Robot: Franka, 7 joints.
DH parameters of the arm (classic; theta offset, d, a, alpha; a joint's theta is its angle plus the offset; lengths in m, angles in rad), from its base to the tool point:
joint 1: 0 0.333 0 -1.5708
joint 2: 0 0 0 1.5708
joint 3: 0 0.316 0.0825 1.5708
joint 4: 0 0 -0.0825 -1.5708
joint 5: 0 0.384 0 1.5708
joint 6: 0 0 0.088 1.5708
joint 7: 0 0.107 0 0
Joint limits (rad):
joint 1: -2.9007..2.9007
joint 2: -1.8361..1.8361
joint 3: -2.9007..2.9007
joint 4: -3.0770..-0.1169
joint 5: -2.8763..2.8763
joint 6: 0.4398..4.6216
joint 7: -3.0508..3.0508
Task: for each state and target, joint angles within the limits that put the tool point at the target. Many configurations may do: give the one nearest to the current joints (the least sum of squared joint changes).
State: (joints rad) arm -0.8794 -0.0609 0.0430 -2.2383 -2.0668 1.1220 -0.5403
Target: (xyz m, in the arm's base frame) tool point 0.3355 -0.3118 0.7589
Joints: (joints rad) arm -0.7460 -0.2321 0.2015 -1.9444 -2.1706 1.1560 -0.5403
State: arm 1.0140 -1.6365 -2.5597 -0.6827 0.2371 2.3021 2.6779
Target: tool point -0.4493 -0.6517 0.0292
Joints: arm 0.7685 -1.6044 -2.6411 -0.5919 0.2336 2.3322 2.6779
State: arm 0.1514 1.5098 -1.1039 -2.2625 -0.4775 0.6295 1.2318
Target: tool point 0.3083 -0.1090 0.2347
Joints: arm 0.8091 1.2510 -0.9861 -2.2135 -0.4262 0.4398 1.2318
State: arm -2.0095 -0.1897 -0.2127 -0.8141 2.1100 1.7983 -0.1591
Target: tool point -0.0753 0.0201 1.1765
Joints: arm -2.0329 -0.3432 -0.4075 -0.6638 2.1882 2.0124 -0.1591
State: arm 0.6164 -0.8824 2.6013 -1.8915 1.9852 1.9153 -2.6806
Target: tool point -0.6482 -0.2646 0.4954
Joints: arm 0.7205 -0.4082 2.6216 -1.6123 2.0156 1.8477 -2.6806
